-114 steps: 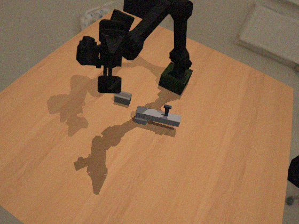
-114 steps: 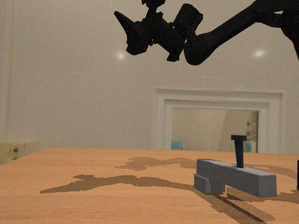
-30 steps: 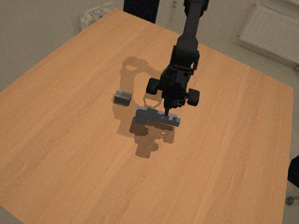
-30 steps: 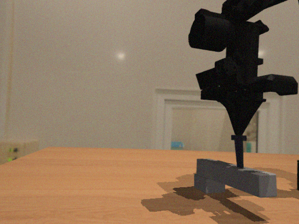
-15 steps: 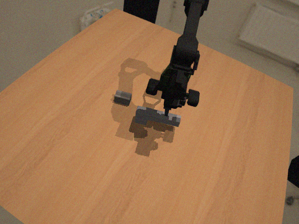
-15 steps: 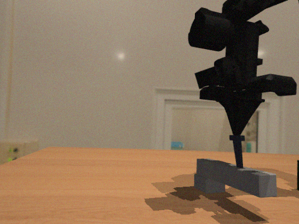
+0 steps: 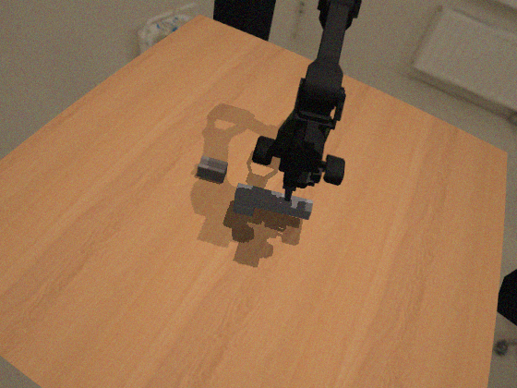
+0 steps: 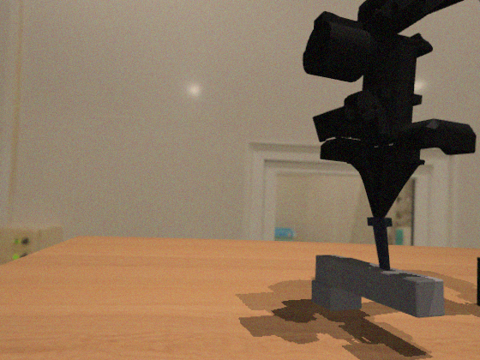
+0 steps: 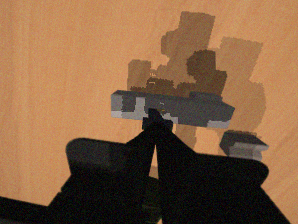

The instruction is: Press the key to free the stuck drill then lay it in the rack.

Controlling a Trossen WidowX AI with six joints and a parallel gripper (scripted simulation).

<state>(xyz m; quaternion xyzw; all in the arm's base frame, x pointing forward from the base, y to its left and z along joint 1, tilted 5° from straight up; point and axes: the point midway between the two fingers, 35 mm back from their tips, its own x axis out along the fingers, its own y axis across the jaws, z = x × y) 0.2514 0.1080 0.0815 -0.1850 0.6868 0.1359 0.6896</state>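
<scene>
Right now my gripper tip is 30 mm above the dark key. Round my gripper tip: grey block housing 90 mm below, 30 mm to the right, 10 mm ahead; then grey rack 210 mm to the right, 120 mm below, 10 mm ahead; then drill 80 mm below, 50 mm to the right, 20 mm ahead.
</scene>
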